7 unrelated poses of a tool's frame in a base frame.
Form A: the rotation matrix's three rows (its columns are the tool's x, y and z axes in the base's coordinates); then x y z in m. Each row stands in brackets.
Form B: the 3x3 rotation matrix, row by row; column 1 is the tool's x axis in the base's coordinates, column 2 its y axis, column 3 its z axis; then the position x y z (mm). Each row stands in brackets. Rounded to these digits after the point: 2 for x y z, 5 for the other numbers.
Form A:
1: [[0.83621 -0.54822 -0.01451], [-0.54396 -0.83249 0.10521], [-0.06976 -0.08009 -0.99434]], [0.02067 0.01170 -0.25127]
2: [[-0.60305 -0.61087 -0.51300], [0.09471 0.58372 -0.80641], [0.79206 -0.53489 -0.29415]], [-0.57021 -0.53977 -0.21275]
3: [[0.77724 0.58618 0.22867], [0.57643 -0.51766 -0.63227], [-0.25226 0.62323 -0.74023]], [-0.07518 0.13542 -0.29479]
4: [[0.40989 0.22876 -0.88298], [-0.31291 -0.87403 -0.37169], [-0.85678 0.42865 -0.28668]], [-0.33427 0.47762 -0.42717]
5: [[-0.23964 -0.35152 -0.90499], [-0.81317 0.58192 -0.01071], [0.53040 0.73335 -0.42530]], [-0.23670 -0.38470 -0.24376]
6: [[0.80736 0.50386 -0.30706], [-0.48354 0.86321 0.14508], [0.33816 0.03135 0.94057]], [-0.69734 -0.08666 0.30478]
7: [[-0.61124 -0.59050 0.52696], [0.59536 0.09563 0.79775], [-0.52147 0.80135 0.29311]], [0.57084 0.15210 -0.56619]
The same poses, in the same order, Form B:
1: [[0.83621 -0.54822 -0.01451], [-0.54396 -0.83249 0.10521], [-0.06976 -0.08009 -0.99434]], [20.67 11.70 -251.27]
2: [[-0.60305 -0.61087 -0.51300], [0.09471 0.58372 -0.80641], [0.79206 -0.53489 -0.29415]], [-570.21 -539.77 -212.75]
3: [[0.77724 0.58618 0.22867], [0.57643 -0.51766 -0.63227], [-0.25226 0.62323 -0.74023]], [-75.18 135.42 -294.79]
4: [[0.40989 0.22876 -0.88298], [-0.31291 -0.87403 -0.37169], [-0.85678 0.42865 -0.28668]], [-334.27 477.62 -427.17]
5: [[-0.23964 -0.35152 -0.90499], [-0.81317 0.58192 -0.01071], [0.53040 0.73335 -0.42530]], [-236.70 -384.70 -243.76]
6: [[0.80736 0.50386 -0.30706], [-0.48354 0.86321 0.14508], [0.33816 0.03135 0.94057]], [-697.34 -86.66 304.78]
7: [[-0.61124 -0.59050 0.52696], [0.59536 0.09563 0.79775], [-0.52147 0.80135 0.29311]], [570.84 152.10 -566.19]
